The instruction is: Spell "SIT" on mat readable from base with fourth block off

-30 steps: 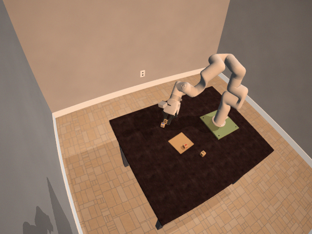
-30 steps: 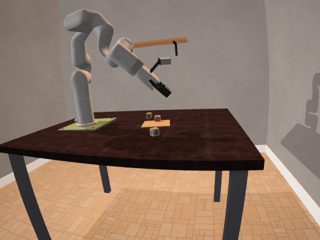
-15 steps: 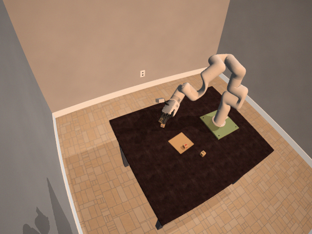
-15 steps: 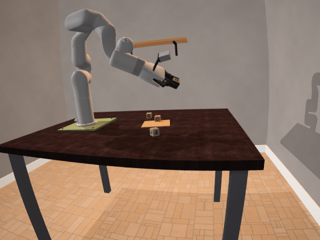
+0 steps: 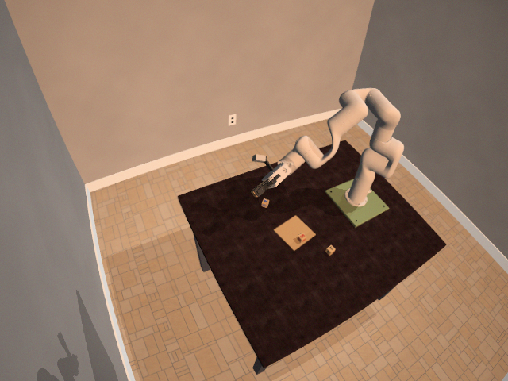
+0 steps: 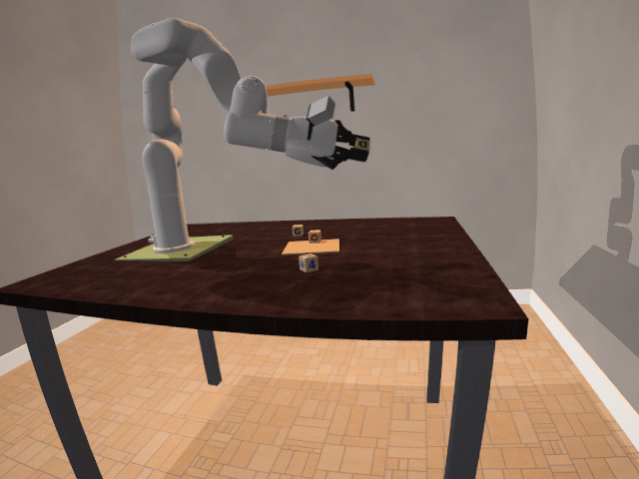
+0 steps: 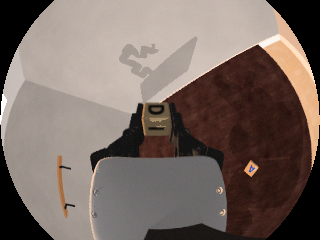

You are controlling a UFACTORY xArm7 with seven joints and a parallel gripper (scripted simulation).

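Now: hand 240 mm above the tan mat, 150 mm past it and 110 mm to the right of it.
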